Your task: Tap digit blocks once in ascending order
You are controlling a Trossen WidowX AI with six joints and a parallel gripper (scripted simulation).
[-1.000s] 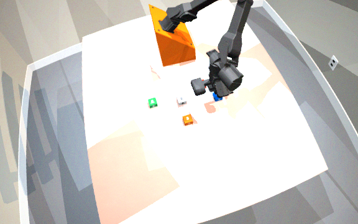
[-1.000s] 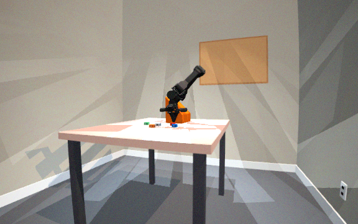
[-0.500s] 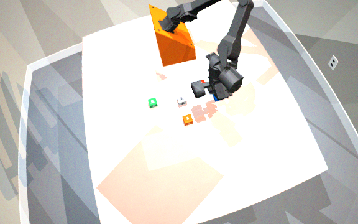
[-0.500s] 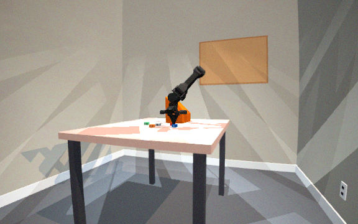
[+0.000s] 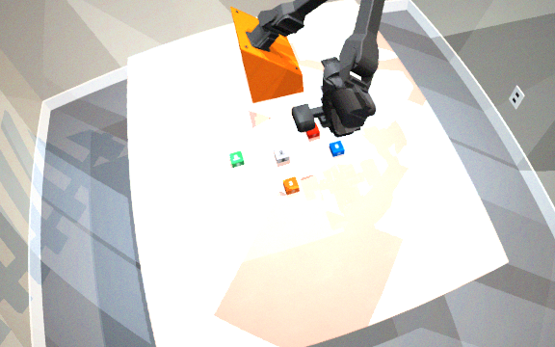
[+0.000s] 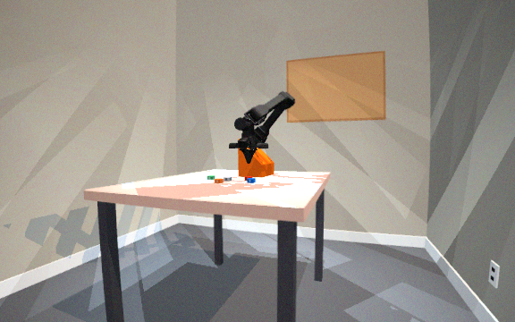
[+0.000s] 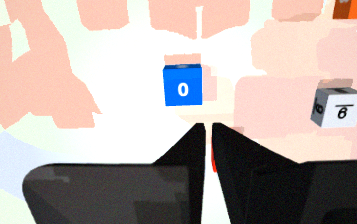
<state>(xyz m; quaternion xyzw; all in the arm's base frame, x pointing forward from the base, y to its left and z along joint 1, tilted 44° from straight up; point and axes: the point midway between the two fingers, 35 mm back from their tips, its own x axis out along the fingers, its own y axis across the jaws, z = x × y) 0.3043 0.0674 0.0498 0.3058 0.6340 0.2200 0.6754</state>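
The yellow-orange block is 130 mm to the right of my gripper tip, 80 mm below it and 60 mm ahead of it. The rest, counted from my gripper tip: red block (80 mm below, 70 mm behind, 20 mm to the right); white block (130 mm to the right, 80 mm below, 40 mm behind); blue block (80 mm below, 10 mm to the left).
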